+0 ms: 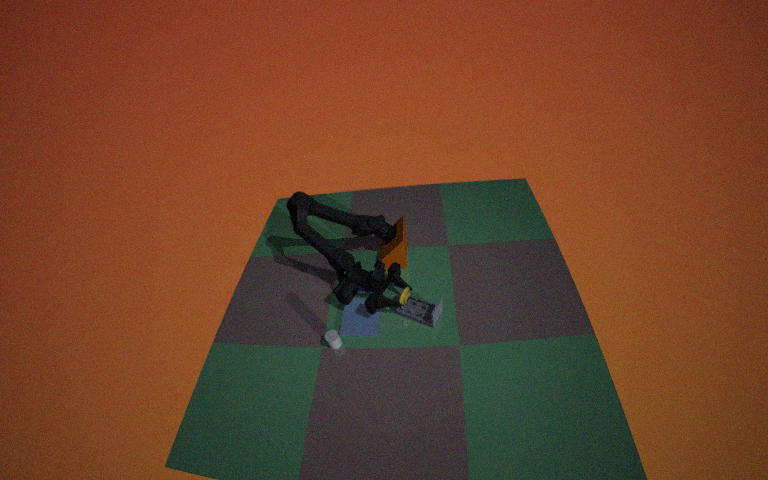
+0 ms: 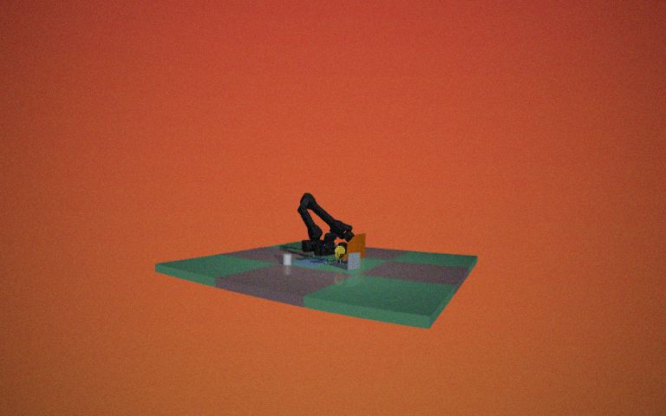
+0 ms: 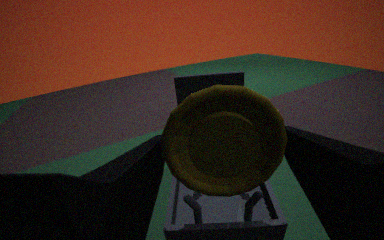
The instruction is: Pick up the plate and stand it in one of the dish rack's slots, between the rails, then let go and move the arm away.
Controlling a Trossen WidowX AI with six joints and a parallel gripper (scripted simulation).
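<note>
The grey dish rack lies 4 cm to the left of my gripper tip, 4 cm below it and 2 cm ahead of it. From my gripper tip the other things lie so: blue spoon (16 cm to the right, 9 cm behind, 6 cm below); then blue-grey mat (16 cm to the right, 6 cm below, 2 cm ahead); then yellow plate (1 cm to the right).
</note>
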